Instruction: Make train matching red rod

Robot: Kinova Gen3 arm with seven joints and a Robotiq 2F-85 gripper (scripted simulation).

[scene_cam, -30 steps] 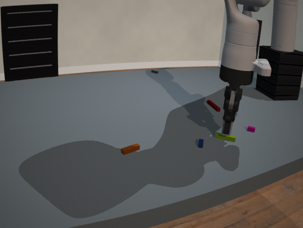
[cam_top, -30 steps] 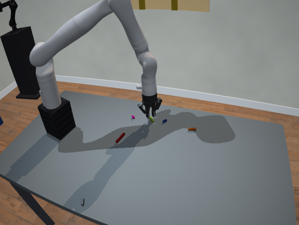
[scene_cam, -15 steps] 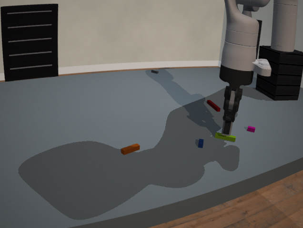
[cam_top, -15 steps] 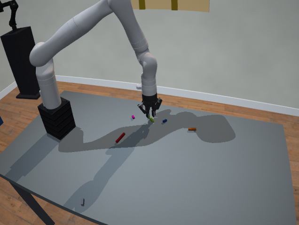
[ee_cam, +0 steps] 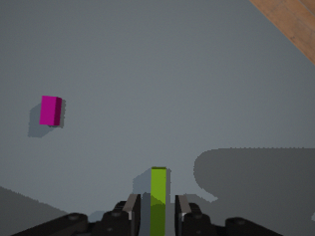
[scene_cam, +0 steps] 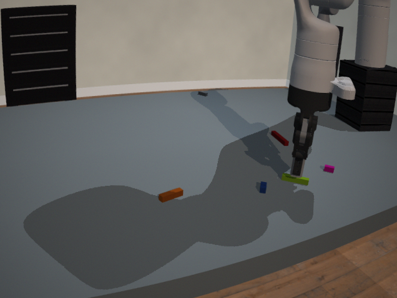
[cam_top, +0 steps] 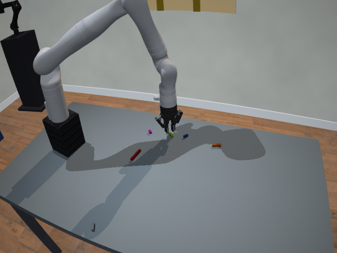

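My hand is 30 mm above the lime rod. The rest, counted from my hand: magenta rod 100 mm behind, 30 mm below; then red rod 120 mm behind, 160 mm to the right, 30 mm below; then orange rod 220 mm ahead, 60 mm to the right, 30 mm below.
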